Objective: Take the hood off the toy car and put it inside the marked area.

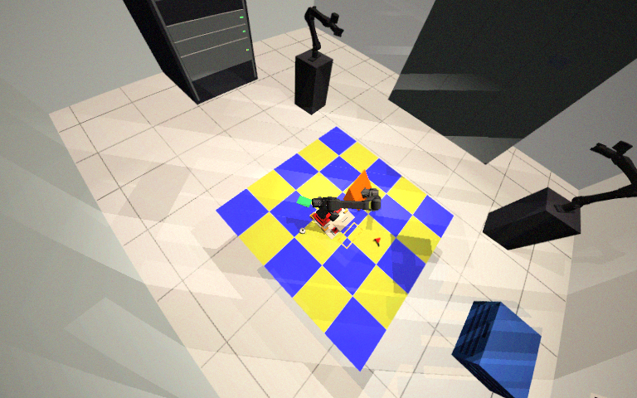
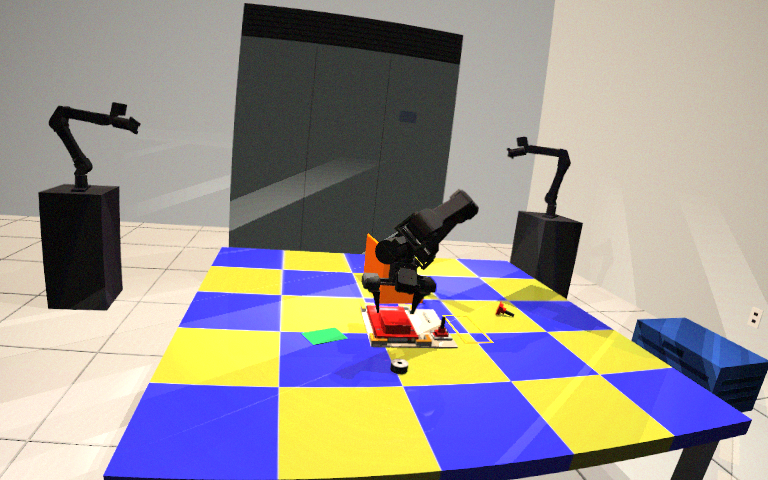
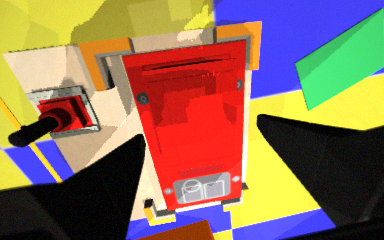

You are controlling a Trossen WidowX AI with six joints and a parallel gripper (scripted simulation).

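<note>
Right now the red hood is 2 cm below my gripper tip. The rest, counted from my gripper tip: green flat sheet: 18 cm to the right, 6 cm below; then black ring: 18 cm ahead, 5 cm below, 4 cm to the right.
</note>
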